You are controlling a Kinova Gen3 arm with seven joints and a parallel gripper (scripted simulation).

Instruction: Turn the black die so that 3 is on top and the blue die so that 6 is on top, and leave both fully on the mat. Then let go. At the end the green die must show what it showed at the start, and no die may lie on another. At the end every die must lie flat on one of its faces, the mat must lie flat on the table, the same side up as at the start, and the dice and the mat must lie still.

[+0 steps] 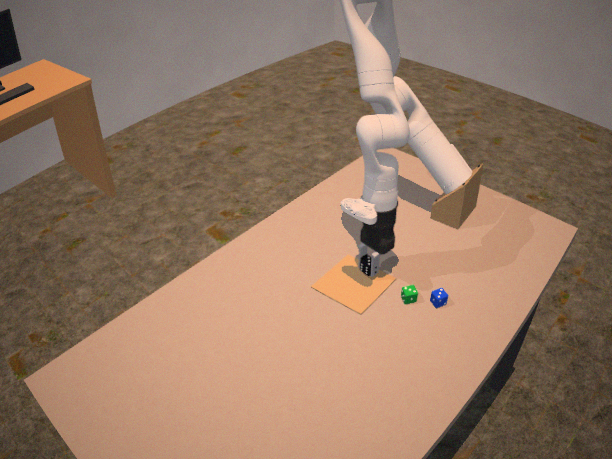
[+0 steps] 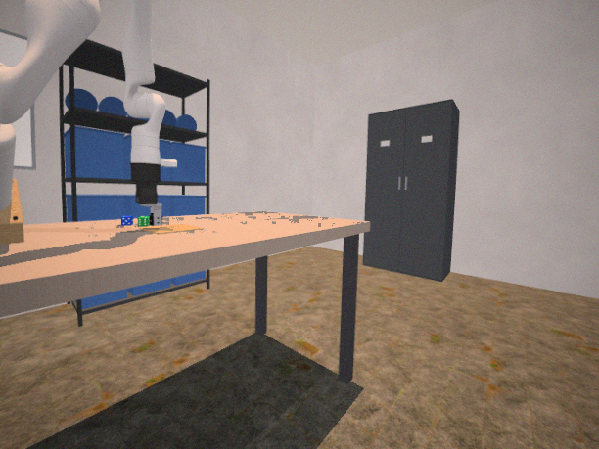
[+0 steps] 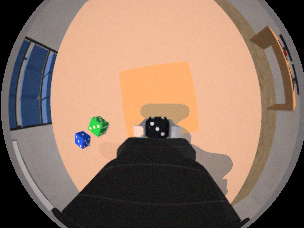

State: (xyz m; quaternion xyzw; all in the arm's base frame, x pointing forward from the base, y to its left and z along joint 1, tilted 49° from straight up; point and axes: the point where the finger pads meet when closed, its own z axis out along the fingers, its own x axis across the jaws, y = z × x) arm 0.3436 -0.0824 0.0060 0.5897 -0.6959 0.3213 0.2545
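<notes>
The orange mat is 40 mm ahead of my hand, 30 mm below it and 10 mm to the right of it. From my hand the other things lie so: blue die: 180 mm to the left, 20 mm below, 20 mm behind; black die: right at my hand; green die: 120 mm to the left, 20 mm below, 10 mm ahead.
</notes>
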